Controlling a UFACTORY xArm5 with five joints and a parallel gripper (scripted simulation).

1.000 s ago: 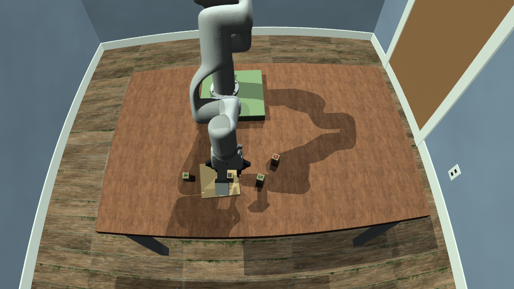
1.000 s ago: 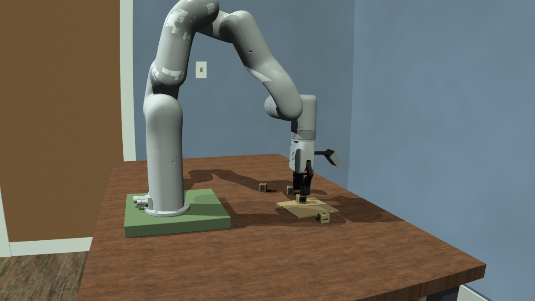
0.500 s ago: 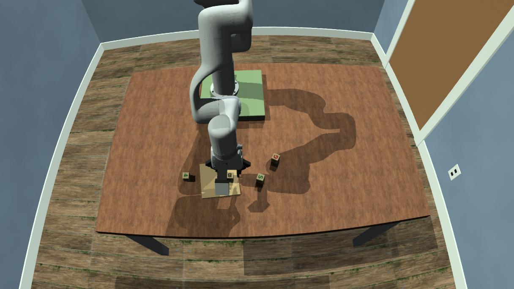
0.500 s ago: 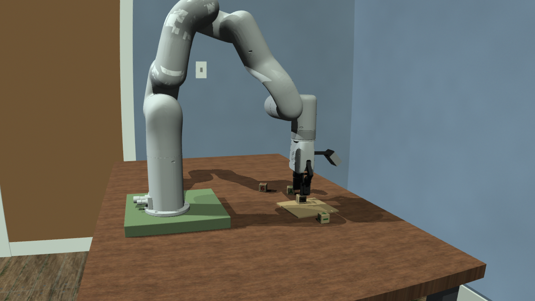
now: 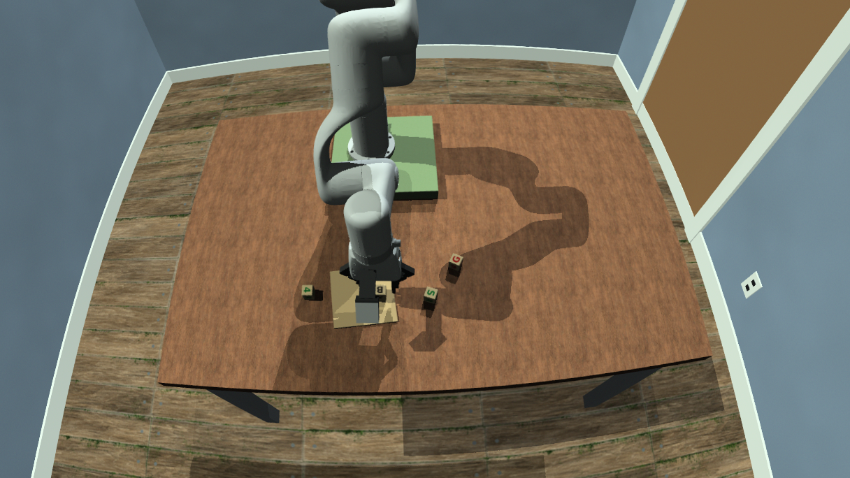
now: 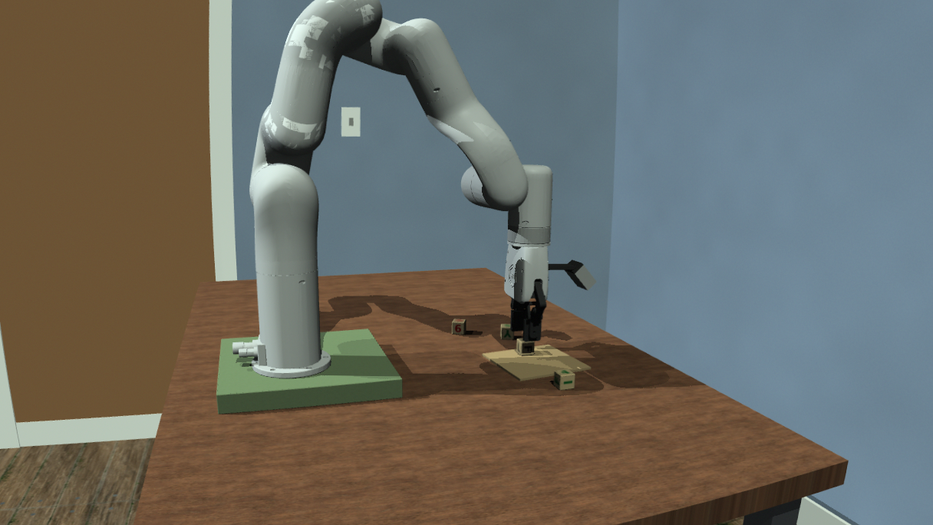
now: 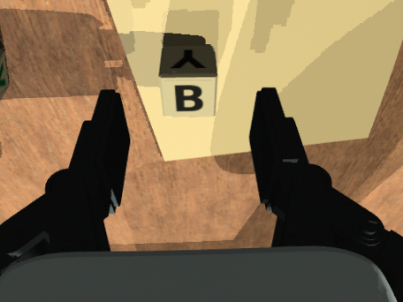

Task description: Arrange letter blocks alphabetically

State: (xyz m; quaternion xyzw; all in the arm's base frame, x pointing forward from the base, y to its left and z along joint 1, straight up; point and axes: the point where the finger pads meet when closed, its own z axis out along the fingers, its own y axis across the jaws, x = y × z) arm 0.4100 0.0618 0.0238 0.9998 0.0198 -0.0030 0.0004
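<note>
Now: hand 50 mm above the tan mat, 40 mm to the left of it and 10 mm short of it. Also, from my hand: cream block: 160 mm to the right, 40 mm below, 10 mm ahead.
</note>
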